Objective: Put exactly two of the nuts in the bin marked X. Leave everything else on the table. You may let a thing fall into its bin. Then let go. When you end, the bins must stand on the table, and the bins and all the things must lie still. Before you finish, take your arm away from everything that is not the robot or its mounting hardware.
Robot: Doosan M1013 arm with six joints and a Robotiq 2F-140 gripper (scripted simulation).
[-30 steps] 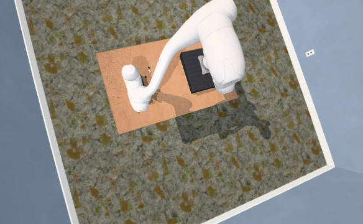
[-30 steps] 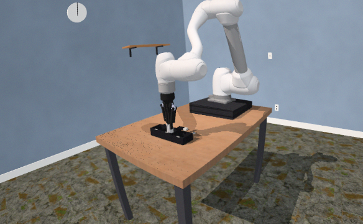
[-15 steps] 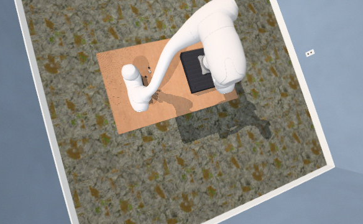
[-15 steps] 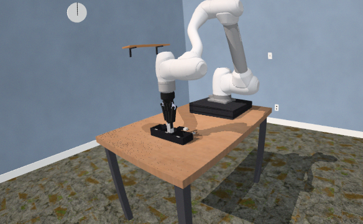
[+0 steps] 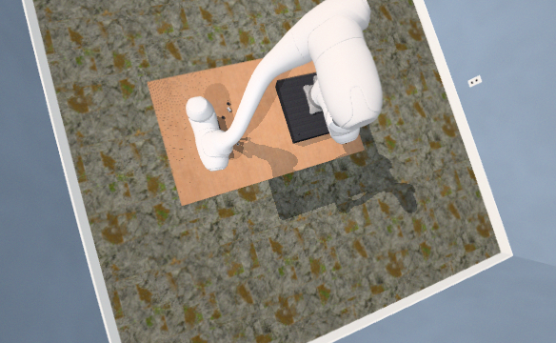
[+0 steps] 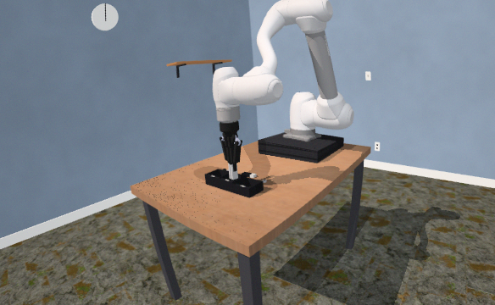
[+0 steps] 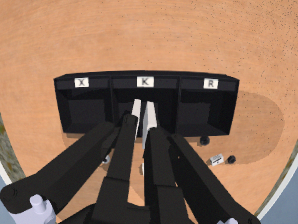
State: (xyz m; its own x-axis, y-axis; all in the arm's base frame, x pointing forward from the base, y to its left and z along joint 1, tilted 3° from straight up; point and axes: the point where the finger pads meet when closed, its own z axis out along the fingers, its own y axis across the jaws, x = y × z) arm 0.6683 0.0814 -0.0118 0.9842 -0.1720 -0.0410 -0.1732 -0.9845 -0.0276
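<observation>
The black bin row is 10 mm ahead of my hand and 50 mm below it. Round my hand: white piece (110 mm behind, 150 mm to the right, 60 mm below); then pale nut (110 mm behind, 70 mm to the left, 70 mm below).
</observation>
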